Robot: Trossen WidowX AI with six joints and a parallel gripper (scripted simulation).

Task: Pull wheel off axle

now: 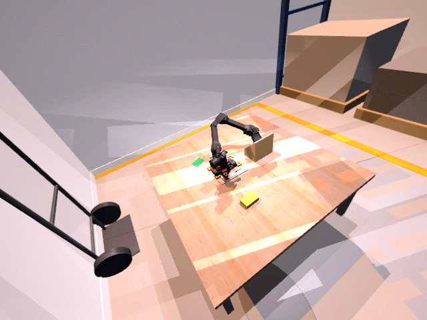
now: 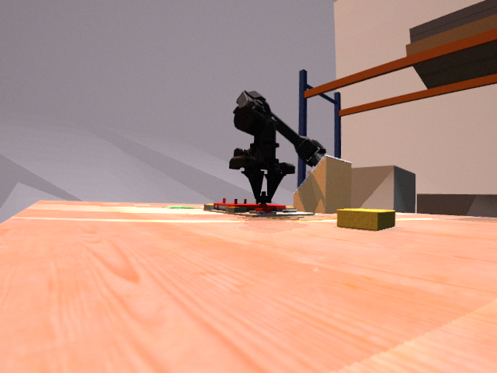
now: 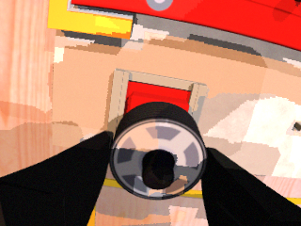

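Now: the upright axle 1 cm below my gripper tip. The rest, counted from my gripper tip: green card: 8 cm ahead, 33 cm to the right, 4 cm below; then wheel: right at my gripper tip; then yellow block: 1 cm behind, 27 cm to the left, 3 cm below.
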